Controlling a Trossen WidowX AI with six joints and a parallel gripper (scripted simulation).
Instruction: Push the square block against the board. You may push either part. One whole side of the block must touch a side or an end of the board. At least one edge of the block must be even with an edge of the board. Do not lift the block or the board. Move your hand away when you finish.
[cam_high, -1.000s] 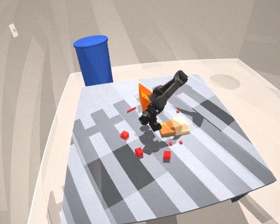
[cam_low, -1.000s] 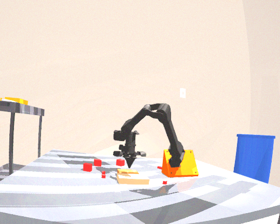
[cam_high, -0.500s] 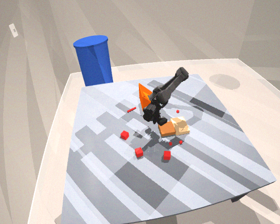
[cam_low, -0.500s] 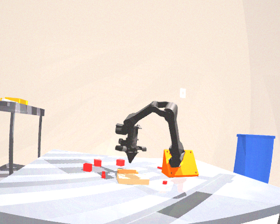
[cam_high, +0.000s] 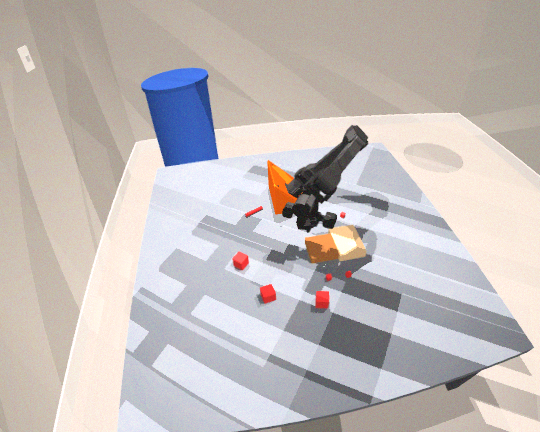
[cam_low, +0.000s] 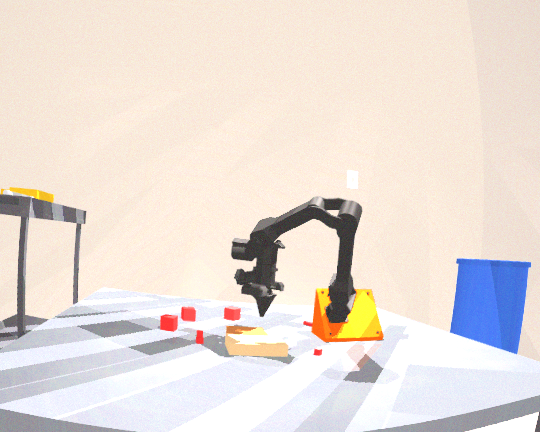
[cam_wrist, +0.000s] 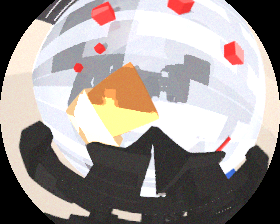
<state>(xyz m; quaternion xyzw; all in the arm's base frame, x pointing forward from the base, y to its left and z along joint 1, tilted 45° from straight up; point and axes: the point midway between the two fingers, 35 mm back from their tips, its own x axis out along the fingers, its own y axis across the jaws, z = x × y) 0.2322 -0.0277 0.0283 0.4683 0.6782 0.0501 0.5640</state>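
The square block lies 50 mm below my gripper tip, 50 mm ahead of it and 40 mm to the left of it. The rest, counted from my gripper tip: red stick (230 mm behind, 170 mm to the right, 60 mm below); then board (140 mm to the left, 50 mm below, 50 mm ahead).
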